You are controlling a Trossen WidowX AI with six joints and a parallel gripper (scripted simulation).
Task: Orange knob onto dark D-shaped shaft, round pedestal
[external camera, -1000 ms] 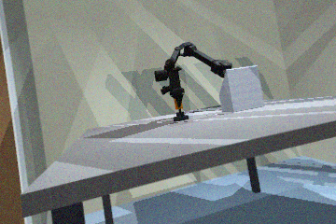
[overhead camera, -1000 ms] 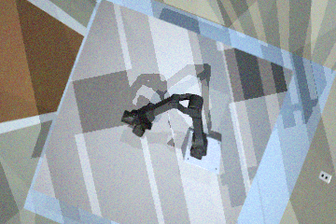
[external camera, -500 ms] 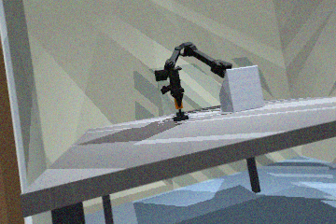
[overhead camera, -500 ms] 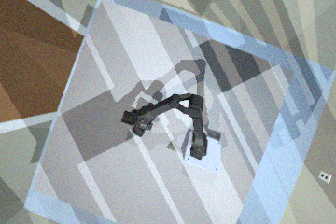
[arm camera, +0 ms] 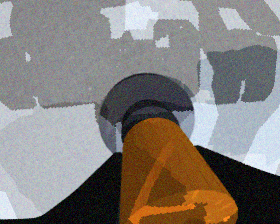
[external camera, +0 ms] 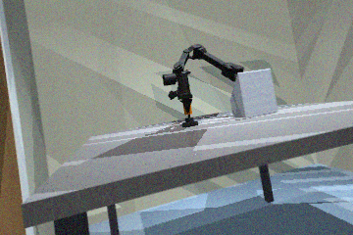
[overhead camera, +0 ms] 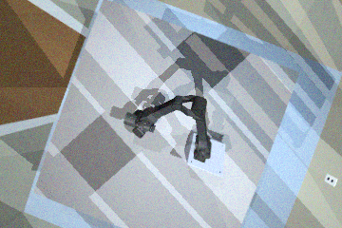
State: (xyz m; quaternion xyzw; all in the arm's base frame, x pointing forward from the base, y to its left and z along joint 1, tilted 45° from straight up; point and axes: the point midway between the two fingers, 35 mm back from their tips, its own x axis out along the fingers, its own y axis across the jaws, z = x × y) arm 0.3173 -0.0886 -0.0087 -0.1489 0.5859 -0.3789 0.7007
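My gripper tip is now 20 mm below the orange knob. The rest, counted from my gripper tip: dark round pedestal 40 mm below.
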